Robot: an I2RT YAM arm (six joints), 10 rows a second.
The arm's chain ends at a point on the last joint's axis. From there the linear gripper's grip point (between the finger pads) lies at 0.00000 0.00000 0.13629 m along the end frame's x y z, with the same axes.
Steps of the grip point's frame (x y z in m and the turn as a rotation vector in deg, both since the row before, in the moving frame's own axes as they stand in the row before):
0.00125 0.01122 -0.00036 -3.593 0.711 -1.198
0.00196 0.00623 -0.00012 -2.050 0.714 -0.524
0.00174 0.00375 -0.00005 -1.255 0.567 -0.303
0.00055 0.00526 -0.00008 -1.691 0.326 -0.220
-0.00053 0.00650 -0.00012 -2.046 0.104 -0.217
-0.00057 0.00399 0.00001 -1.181 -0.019 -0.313
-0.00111 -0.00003 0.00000 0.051 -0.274 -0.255
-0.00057 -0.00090 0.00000 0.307 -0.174 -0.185
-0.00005 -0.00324 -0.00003 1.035 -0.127 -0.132
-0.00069 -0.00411 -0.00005 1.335 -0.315 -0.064
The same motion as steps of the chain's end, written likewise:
-0.00053 0.00270 -0.00008 -3.593 0.711 -1.198
0.00024 0.00136 -0.00002 -2.050 0.714 -0.524
0.00038 0.00077 -0.00001 -1.255 0.567 -0.303
-0.00023 0.00124 -0.00002 -1.691 0.326 -0.220
-0.00079 0.00163 -0.00003 -2.046 0.104 -0.217
-0.00053 0.00118 0.00004 -1.181 -0.019 -0.313
-0.00046 0.00009 0.00000 0.051 -0.274 -0.255
-0.00015 -0.00017 0.00000 0.307 -0.174 -0.185
0.00025 -0.00078 -0.00001 1.035 -0.127 -0.132
0.00006 -0.00094 -0.00001 1.335 -0.315 -0.064

